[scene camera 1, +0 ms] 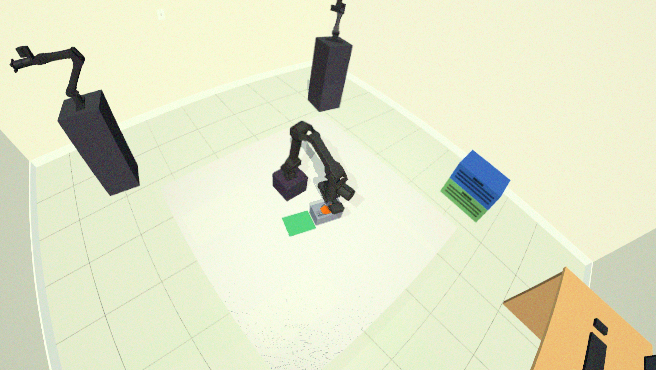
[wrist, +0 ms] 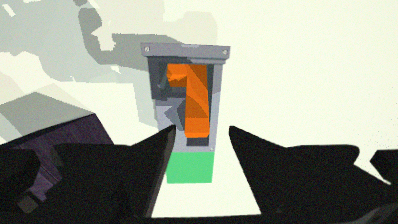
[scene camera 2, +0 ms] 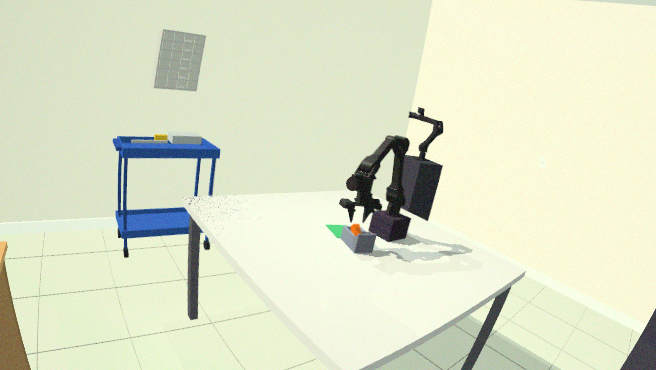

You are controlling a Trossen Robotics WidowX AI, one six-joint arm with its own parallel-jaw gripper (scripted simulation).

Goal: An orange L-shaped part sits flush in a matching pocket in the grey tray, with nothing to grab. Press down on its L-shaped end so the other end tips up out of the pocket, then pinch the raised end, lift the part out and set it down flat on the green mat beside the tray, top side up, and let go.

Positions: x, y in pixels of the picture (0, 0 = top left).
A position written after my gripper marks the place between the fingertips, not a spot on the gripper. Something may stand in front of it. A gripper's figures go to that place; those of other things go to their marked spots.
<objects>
My gripper (wrist: 202, 129): 0.12 m from the lens. An orange L-shaped part (wrist: 192, 76): 0.17 m from the lens. A green mat (wrist: 186, 167): 0.30 m from the lens. The marked spots on the orange L-shaped part and the green mat are 0.22 m apart.
</objects>
